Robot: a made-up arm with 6 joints.
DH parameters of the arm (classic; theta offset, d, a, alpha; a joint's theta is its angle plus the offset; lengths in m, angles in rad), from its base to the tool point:
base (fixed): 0 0 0 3.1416
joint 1: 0 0.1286 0.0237 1.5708
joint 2: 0 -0.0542 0.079 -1.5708
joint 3: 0 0.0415 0.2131 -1.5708
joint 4: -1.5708 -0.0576 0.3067 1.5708
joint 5: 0 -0.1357 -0.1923 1.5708
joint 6: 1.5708 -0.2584 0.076 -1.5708
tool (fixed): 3.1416 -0.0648 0 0
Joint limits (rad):
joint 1: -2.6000..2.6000
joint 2: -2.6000..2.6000
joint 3: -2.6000..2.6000
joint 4: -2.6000..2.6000
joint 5: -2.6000..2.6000
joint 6: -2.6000..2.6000
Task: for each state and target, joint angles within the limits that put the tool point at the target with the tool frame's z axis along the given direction. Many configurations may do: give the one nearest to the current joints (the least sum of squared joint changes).
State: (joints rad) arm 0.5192 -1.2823 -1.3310 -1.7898 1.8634 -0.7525
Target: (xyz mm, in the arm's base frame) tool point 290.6 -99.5 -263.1 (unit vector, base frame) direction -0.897 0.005 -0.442
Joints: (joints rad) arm 0.5067 -1.8149 -1.7191 -1.2981 2.0134 -1.2326
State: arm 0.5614 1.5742 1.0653 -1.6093 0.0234 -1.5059
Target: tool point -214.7 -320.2 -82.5 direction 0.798 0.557 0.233
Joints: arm -0.2313 1.6647 0.8072 -1.2488 -0.1113 -1.7486
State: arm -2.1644 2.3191 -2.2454 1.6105 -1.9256 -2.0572
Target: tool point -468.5 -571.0 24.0 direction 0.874 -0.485 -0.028
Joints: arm -2.5312 1.7930 -1.8118 1.3348 -1.8875 -1.3430
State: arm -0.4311 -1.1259 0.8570 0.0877 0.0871 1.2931
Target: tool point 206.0 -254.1 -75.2 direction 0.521 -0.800 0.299
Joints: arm -0.4580 -1.3782 1.5096 -0.4744 0.5788 1.0826
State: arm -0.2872 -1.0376 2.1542 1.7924 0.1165 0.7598
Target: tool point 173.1 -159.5 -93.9 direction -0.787 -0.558 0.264
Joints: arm -0.7648 -1.5221 1.6784 1.4262 0.5862 1.1996
